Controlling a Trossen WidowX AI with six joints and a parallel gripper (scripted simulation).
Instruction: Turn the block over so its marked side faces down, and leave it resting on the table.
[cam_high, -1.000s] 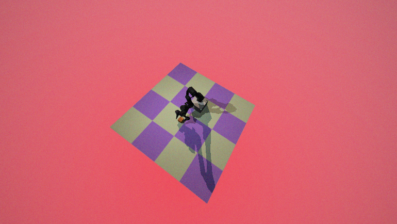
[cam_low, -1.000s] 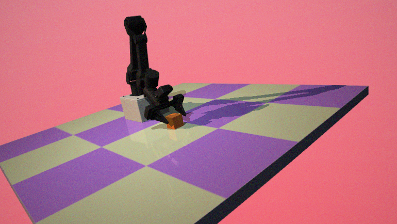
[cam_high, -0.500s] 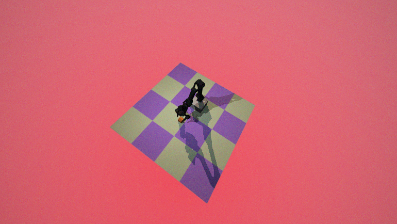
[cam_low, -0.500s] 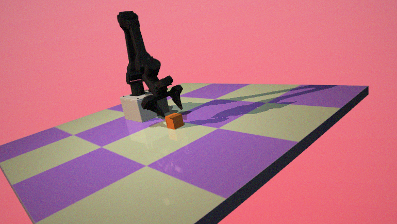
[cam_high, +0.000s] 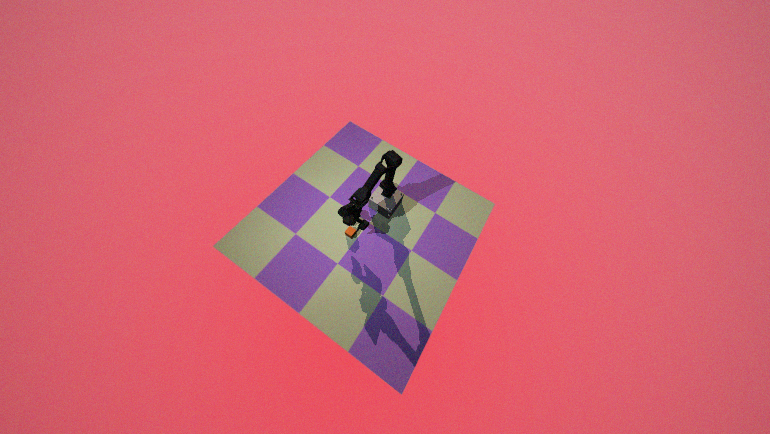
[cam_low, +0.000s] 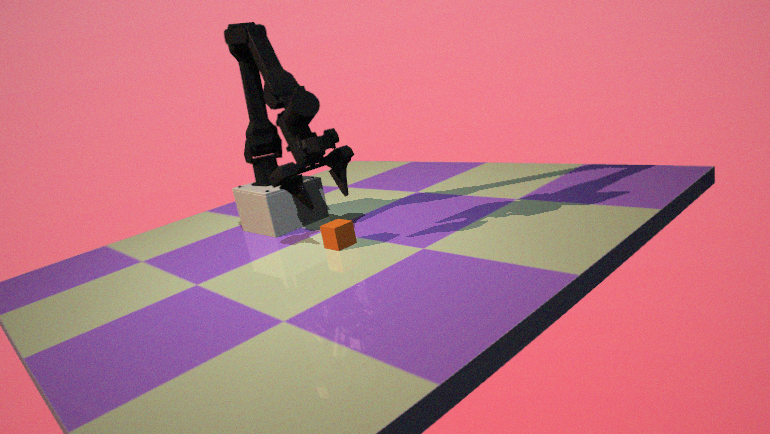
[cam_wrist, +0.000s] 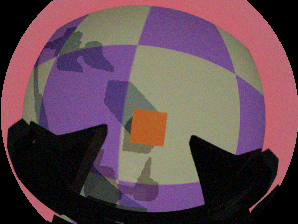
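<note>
The orange block lies 1 cm behind my gripper tip and 7 cm below it.
</note>
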